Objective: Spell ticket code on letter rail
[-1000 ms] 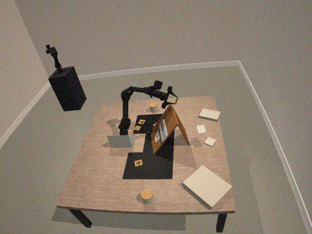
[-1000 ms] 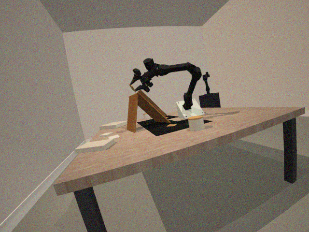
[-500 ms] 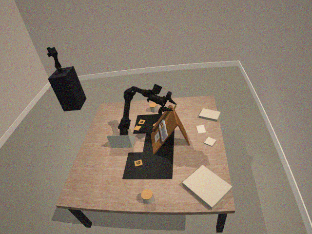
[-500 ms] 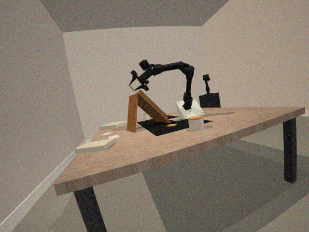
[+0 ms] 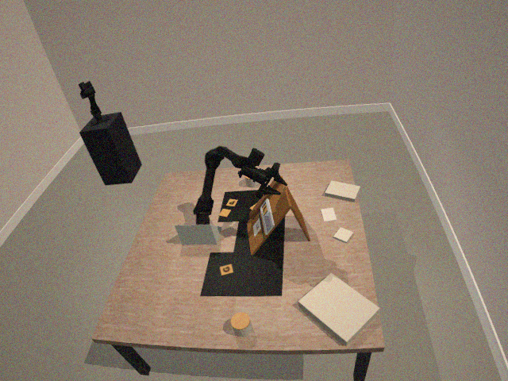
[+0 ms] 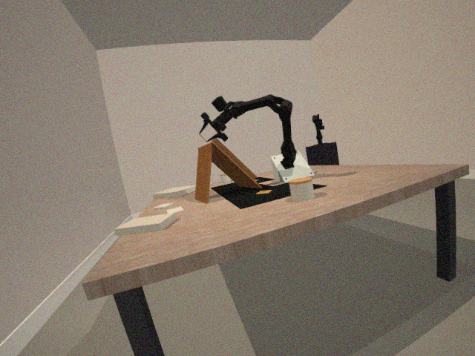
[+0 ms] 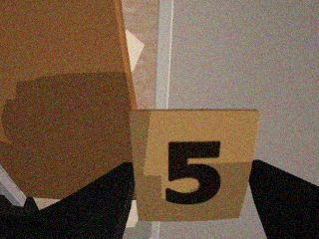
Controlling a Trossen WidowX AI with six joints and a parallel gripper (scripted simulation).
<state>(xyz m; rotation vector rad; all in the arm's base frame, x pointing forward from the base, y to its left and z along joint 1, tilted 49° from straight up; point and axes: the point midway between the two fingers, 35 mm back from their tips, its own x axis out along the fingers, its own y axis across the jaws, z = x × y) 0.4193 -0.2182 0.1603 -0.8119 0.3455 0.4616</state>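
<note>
Right now my gripper tip is 160 mm past the white ticket, 20 mm to the right of it and 240 mm above it. Also, from my gripper tip: orange tile (right at my gripper tip); black mat (260 mm behind, 30 mm to the left, 320 mm below).
</note>
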